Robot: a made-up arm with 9 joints. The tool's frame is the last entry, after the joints.
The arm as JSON. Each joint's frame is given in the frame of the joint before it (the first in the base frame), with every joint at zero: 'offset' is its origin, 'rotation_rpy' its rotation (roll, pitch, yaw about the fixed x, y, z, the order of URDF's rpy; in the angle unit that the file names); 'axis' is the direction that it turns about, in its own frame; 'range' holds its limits. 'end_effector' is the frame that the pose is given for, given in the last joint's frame.
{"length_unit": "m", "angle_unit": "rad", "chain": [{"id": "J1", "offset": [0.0, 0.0, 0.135], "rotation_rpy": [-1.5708, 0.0, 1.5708], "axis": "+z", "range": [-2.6, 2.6]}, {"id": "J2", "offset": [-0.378, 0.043, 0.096], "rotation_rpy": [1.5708, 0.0, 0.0], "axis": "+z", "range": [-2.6, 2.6]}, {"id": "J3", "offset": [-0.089, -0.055, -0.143], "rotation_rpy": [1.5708, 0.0, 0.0], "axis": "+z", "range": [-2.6, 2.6]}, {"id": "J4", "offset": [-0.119, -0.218, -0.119], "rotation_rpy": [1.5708, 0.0, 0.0], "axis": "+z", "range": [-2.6, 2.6]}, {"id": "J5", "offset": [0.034, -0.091, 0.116], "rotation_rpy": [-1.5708, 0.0, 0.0], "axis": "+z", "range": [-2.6, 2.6]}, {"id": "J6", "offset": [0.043, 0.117, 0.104], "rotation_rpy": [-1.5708, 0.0, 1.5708], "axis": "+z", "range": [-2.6, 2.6]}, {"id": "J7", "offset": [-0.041, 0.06, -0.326], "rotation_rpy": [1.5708, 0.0, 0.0], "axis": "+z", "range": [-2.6, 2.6]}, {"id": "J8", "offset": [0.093, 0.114, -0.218], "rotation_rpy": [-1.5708, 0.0, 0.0], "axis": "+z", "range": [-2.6, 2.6]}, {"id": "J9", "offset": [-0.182, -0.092, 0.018], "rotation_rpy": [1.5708, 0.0, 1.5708], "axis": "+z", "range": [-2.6, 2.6]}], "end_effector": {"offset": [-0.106, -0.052, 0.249], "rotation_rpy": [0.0, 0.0, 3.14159]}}
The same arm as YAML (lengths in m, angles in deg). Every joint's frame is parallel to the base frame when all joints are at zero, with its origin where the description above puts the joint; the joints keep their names.
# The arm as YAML. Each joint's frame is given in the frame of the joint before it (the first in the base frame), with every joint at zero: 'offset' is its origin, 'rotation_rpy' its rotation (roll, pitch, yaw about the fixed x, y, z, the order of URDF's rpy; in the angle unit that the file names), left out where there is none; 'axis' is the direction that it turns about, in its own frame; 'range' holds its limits. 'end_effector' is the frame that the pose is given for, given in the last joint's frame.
length_unit: m
angle_unit: deg
chain:
  - id: J1
    offset: [0.0, 0.0, 0.135]
    axis: [-1.0, 0.0, 0.0]
    range: [-148.97, 148.97]
  - id: J2
    offset: [-0.096, -0.378, -0.043]
    axis: [0.0, 0.0, 1.0]
    range: [-148.97, 148.97]
  - id: J3
    offset: [0.055, -0.089, -0.143]
    axis: [1.0, 0.0, 0.0]
    range: [-148.97, 148.97]
  - id: J4
    offset: [-0.119, -0.119, -0.218]
    axis: [0.0, 0.0, -1.0]
    range: [-148.97, 148.97]
  - id: J5
    offset: [-0.091, 0.034, -0.116]
    axis: [1.0, 0.0, 0.0]
    range: [-148.97, 148.97]
  - id: J6
    offset: [0.104, 0.043, 0.117]
    axis: [0.0, -1.0, 0.0]
    range: [-148.97, 148.97]
  - id: J7
    offset: [-0.06, 0.326, -0.041]
    axis: [1.0, 0.0, 0.0]
    range: [-148.97, 148.97]
  - id: J8
    offset: [-0.218, -0.114, 0.093]
    axis: [0.0, -1.0, 0.0]
    range: [-148.97, 148.97]
  - id: J9
    offset: [0.092, -0.018, -0.182]
    axis: [0.0, 0.0, 1.0]
    range: [-148.97, 148.97]
end_effector:
  offset: [0.106, 0.052, 0.249]
  rotation_rpy: [0.0, 0.0, 0.0]

